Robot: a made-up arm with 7 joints.
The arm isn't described. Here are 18 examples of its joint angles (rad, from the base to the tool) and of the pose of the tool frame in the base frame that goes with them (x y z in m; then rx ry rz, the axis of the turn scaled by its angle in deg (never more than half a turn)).
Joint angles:
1: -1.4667 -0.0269 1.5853 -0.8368 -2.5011 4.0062 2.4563
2: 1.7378 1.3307 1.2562 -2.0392 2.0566 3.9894 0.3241
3: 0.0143 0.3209 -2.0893 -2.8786 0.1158 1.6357 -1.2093
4: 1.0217 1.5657 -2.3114 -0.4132 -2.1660 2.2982 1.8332
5: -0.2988 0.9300 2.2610 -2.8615 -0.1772 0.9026 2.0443
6: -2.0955 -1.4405 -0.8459 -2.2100 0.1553 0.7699 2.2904
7: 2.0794 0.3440 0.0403 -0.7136 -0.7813 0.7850 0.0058
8: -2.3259 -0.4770 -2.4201 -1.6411 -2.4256 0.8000 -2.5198
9: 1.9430 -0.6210 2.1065 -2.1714 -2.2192 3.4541 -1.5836
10: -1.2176 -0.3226 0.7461 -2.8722 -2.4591 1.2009 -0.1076
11: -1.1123 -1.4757 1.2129 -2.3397 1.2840 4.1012 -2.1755
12: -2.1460 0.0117 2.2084 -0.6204 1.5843 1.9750 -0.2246
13: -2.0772 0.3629 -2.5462 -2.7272 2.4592 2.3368 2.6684
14: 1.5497 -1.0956 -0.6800 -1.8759 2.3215 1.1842 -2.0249
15: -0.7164 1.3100 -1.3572 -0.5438 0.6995 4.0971 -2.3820
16: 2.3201 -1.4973 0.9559 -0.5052 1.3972 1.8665 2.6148
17: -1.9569 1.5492 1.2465 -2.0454 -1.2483 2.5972 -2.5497
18: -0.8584 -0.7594 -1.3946 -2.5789 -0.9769 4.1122 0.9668
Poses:
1: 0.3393 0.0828 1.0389 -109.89 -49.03 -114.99
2: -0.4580 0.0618 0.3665 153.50 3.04 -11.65
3: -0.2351 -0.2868 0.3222 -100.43 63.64 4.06
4: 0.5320 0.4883 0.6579 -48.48 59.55 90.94
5: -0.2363 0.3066 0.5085 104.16 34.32 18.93
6: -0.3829 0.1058 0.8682 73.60 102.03 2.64
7: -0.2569 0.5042 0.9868 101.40 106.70 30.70
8: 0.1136 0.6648 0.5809 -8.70 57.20 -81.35
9: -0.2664 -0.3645 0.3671 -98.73 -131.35 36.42
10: 0.3223 -0.2353 0.3645 25.78 31.77 -63.13
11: 0.3654 0.1759 0.7221 16.71 18.38 35.09
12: 0.3125 -0.0157 1.2106 -66.33 -34.89 -64.73
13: 0.0306 0.4024 0.4220 1.15 -120.38 -83.09
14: 0.3760 0.0749 1.0411 55.07 -16.39 -66.74
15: 0.3212 -0.5273 0.6709 7.61 41.05 -38.37
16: 0.3278 -0.6433 0.7442 -56.04 -142.43 76.53
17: 0.4918 -0.2979 0.4006 54.79 131.53 44.22
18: -0.2195 -0.3415 0.5570 29.74 -82.43 125.33
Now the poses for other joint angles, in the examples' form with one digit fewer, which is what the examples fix.
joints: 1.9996 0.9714 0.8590 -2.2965 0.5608 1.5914 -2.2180
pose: -0.439 -0.038 0.194 71.5 -58.6 111.9
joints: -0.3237 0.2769 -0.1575 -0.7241 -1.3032 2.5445 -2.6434
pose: 0.479 -0.155 1.057 19.3 74.8 -81.0
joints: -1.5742 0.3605 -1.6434 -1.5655 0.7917 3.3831 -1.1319
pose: -0.519 -0.041 0.890 19.7 -75.2 -41.6
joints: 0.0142 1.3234 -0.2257 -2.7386 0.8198 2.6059 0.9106
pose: -0.082 -0.138 0.102 57.3 -104.8 -65.6
